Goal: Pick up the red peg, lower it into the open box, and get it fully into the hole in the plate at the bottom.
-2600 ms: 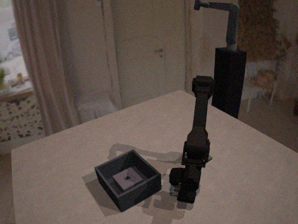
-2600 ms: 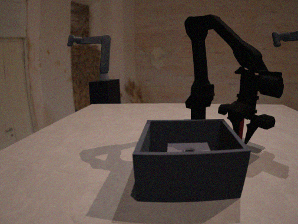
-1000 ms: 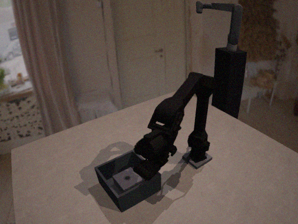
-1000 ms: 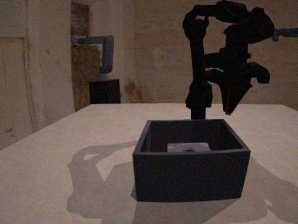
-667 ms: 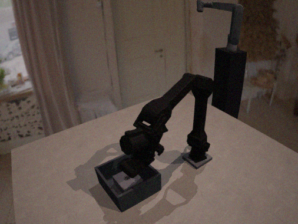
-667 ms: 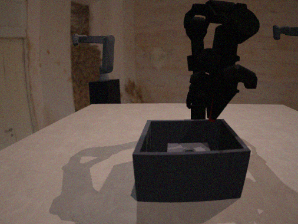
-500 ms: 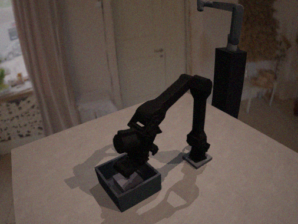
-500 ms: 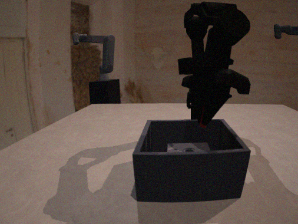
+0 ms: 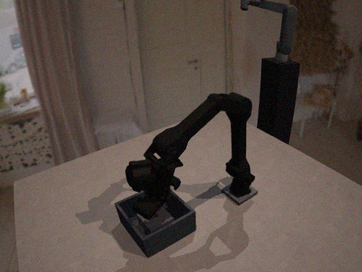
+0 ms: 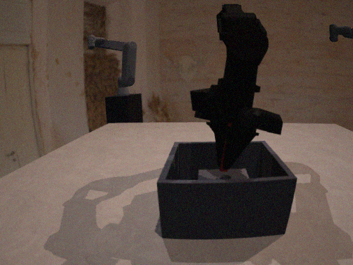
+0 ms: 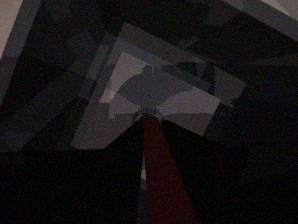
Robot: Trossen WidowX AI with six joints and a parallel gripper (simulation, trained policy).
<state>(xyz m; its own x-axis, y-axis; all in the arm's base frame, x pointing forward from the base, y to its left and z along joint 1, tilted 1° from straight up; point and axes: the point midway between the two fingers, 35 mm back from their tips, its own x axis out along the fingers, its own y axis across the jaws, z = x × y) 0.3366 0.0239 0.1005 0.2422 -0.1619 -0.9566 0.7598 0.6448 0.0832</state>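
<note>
Right now my gripper tip is 1 cm past the red peg, 1 cm to the right of it and 3 cm below it. Also, from my gripper tip: dark blue box: 5 cm below; grey plate: 3 cm below.
</note>
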